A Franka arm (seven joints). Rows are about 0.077 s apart.
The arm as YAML. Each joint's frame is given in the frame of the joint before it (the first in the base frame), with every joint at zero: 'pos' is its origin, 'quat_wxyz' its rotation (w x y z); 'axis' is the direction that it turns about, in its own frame. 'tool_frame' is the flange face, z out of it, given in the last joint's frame.
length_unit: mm
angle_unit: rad
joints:
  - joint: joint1
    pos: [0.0, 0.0, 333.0]
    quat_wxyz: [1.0, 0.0, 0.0, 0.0]
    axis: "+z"
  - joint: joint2
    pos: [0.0, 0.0, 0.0]
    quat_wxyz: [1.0, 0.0, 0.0, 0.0]
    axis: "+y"
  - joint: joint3
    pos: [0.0, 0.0, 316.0]
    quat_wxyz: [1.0, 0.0, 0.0, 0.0]
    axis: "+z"
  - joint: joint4
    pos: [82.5, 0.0, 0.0]
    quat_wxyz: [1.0, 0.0, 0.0, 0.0]
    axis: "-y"
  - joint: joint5
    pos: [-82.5, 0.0, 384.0]
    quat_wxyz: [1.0, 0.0, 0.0, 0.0]
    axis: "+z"
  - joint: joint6
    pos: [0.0, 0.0, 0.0]
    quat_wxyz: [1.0, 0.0, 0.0, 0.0]
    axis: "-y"
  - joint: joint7
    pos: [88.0, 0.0, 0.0]
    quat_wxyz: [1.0, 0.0, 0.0, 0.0]
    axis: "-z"
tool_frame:
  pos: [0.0, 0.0, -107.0]
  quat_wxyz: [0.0, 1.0, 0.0, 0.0]
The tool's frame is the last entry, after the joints.
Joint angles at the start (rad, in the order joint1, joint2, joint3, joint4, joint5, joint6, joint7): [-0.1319, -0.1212, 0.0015, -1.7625, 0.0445, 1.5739, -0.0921]
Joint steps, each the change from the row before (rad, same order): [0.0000, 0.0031, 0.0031, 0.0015, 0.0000, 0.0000, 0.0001]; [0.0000, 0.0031, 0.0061, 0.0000, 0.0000, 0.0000, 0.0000]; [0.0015, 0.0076, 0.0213, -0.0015, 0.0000, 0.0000, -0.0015]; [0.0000, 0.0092, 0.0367, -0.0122, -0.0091, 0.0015, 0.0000]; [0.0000, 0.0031, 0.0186, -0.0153, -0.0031, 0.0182, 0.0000]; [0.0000, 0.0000, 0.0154, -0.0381, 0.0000, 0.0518, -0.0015]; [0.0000, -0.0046, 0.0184, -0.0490, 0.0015, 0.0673, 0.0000]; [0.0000, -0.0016, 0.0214, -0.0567, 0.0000, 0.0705, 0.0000]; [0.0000, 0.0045, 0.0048, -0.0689, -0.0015, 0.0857, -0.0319]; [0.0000, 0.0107, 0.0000, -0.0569, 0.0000, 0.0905, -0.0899]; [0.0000, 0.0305, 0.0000, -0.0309, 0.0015, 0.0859, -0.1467]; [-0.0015, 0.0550, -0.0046, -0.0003, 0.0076, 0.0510, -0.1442]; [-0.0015, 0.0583, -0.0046, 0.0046, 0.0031, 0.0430, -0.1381]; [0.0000, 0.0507, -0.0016, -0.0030, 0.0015, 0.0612, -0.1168]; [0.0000, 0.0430, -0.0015, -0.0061, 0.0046, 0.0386, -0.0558]
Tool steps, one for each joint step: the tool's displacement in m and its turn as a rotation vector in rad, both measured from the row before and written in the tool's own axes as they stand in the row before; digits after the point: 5 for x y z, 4 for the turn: [0.00110, -0.00155, 0.00090, -0.0004, -0.0018, -0.0029]; [0.00118, -0.00313, 0.00169, -0.0008, -0.0035, -0.0059]; [0.00308, -0.01185, 0.00506, -0.0030, -0.0104, -0.0235]; [0.00371, -0.01805, 0.01113, -0.0137, -0.0227, -0.0353]; [0.00312, -0.00912, 0.00753, -0.0064, -0.0014, -0.0177]; [0.00458, -0.00736, 0.01381, -0.0042, 0.0129, -0.0154]; [0.00365, -0.00919, 0.01553, -0.0045, 0.0220, -0.0164]; [0.00280, -0.01047, 0.02062, -0.0053, 0.0143, -0.0193]; [0.00176, -0.00100, 0.02791, -0.0034, 0.0119, -0.0348]; [0.00252, 0.00156, 0.02467, -0.0031, 0.0228, -0.0880]; [0.00698, 0.00277, 0.02289, -0.0023, 0.0252, -0.1446]; [0.00853, 0.00793, 0.02497, 0.0140, 0.0025, -0.1328]; [0.00647, 0.00915, 0.02577, 0.0134, -0.0032, -0.1282]; [0.00535, 0.00716, 0.02397, -0.0001, 0.0104, -0.1118]; [0.00110, 0.00415, 0.02336, 0.0127, -0.0016, -0.0489]
